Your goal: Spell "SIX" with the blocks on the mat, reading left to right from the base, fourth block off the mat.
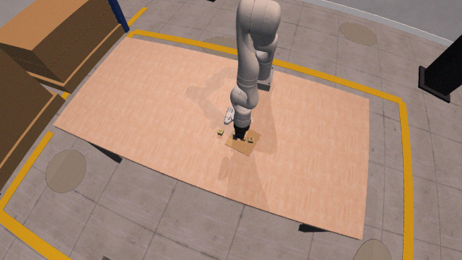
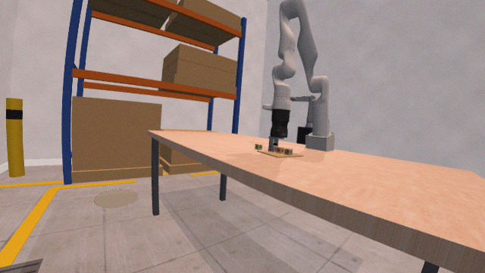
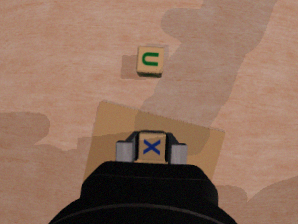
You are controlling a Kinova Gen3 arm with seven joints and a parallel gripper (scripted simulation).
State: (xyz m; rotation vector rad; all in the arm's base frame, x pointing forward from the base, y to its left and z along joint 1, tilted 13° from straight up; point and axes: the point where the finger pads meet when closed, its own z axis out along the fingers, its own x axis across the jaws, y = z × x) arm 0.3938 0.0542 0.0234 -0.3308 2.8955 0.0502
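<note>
Now: the block 4 cm to the left of my hand, 1 cm below it and 1 cm behind it. From my hand the other things lie so: tan mat 4 cm to the left, 2 cm below, 1 cm behind.
</note>
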